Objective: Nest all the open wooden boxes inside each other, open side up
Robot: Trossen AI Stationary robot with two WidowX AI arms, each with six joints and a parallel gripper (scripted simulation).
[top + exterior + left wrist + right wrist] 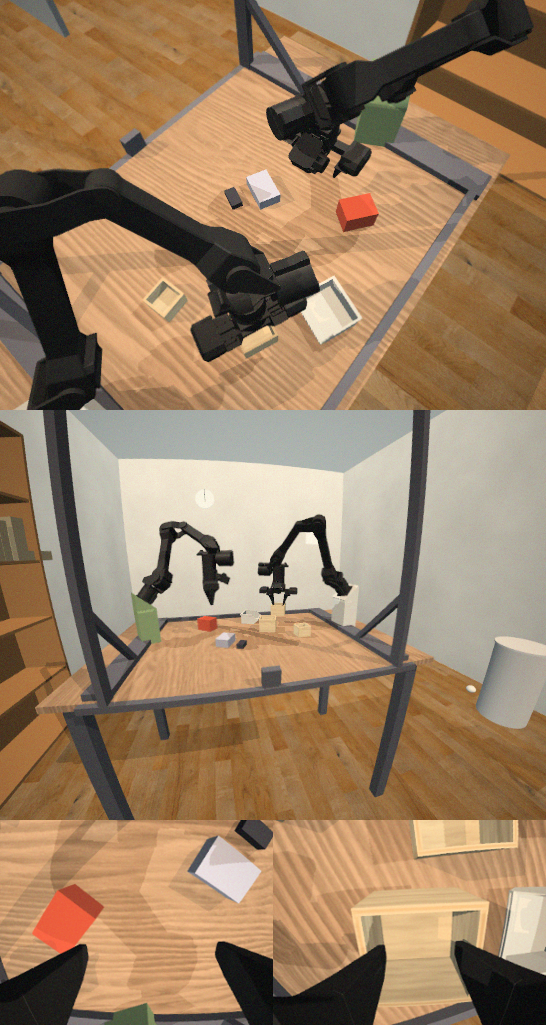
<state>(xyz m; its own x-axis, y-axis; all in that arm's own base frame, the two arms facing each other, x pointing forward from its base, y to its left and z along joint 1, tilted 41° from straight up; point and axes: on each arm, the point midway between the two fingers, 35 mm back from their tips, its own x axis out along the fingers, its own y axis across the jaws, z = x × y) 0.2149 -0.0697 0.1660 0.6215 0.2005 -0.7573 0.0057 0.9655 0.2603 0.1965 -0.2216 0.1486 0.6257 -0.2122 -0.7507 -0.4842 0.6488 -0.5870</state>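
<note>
Now: the medium tan wooden box 60 mm below my right hand. The rest, counted from my right hand: small tan wooden box 190 mm behind, 110 mm below, 60 mm to the right; white box 130 mm to the left, 100 mm below, 80 mm ahead; small dark block 260 mm behind, 210 mm to the left, 120 mm below.
</note>
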